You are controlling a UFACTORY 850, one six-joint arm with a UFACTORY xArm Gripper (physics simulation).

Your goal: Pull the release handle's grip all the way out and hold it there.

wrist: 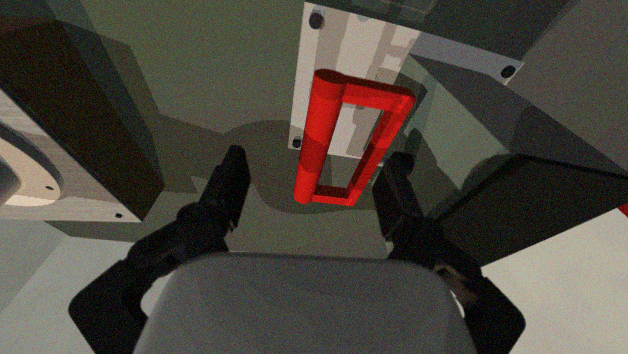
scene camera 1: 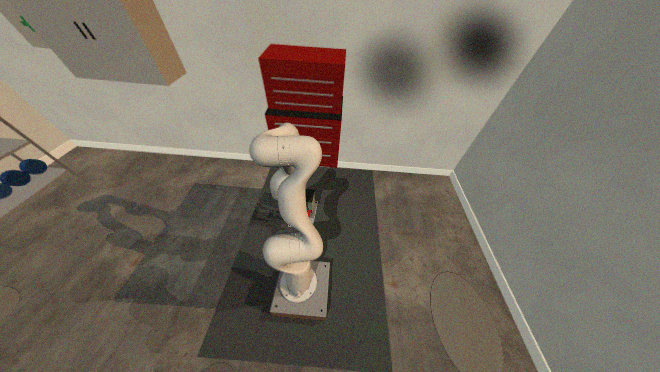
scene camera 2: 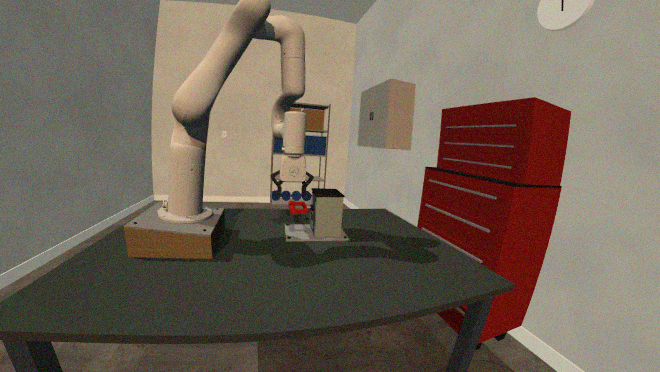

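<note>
The release handle's red grip (scene camera 1: 309, 213) (scene camera 2: 300, 212) (wrist: 315, 140) is a rectangular loop with a thick round outer bar. It sits in front of the pale housing (scene camera 2: 327, 215), a short gap from its side wall, above the light base plate (scene camera 2: 298, 231) (wrist: 350, 47). The housing's black top (wrist: 540, 205) shows at the right of the wrist view. My gripper (scene camera 2: 292, 196) (wrist: 314, 168) is open and empty, pointing down above the grip. In the wrist view the grip lies between and beyond the fingertips, nearer the right finger. The arm hides the gripper in scene camera 1.
The arm's mounting block (scene camera 1: 322, 290) (scene camera 2: 170, 242) (wrist: 95, 192) stands on the dark table (scene camera 2: 260, 295), on the side of the handle away from the housing. A red tool cabinet (scene camera 1: 305, 70) (scene camera 2: 485, 135) and a shelf rack (scene camera 2: 327, 120) stand beyond the table.
</note>
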